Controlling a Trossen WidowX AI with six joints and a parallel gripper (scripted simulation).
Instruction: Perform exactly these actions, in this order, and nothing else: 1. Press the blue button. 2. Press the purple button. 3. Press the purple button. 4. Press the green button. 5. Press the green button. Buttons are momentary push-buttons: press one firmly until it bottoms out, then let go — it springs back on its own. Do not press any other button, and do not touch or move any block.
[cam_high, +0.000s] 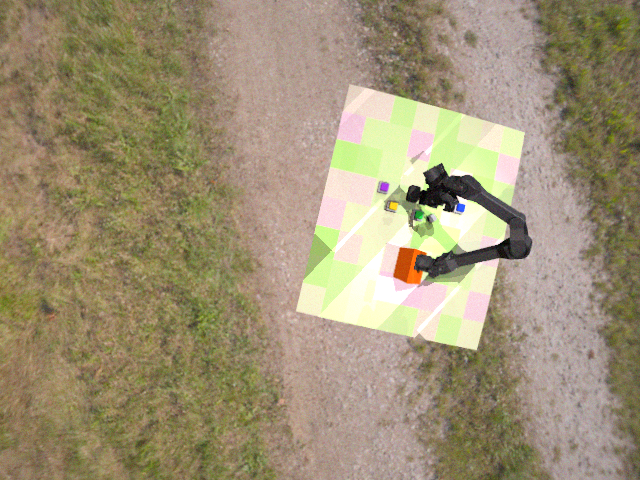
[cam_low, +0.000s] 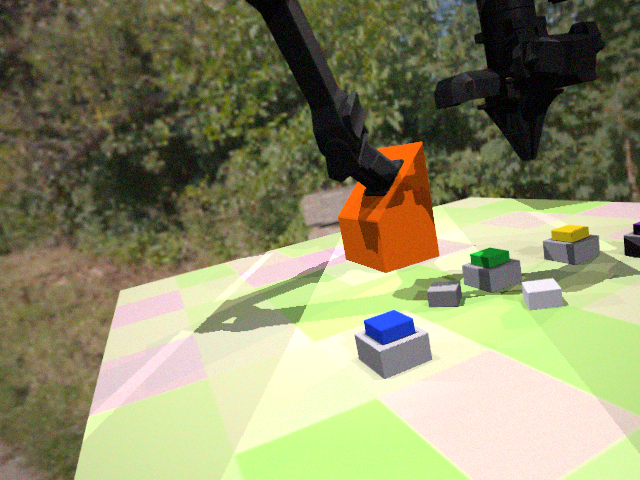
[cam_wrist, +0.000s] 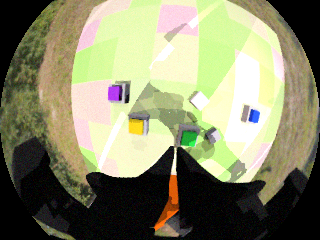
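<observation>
The green button is 11 cm below my gripper tip, 4 cm to the right of it and 4 cm behind it. Also, from my gripper tip: purple button 14 cm to the left, 11 cm below, 5 cm ahead; then blue button 23 cm to the right, 11 cm below, 4 cm ahead; then yellow button 11 cm below, 8 cm to the left, 2 cm behind.
</observation>
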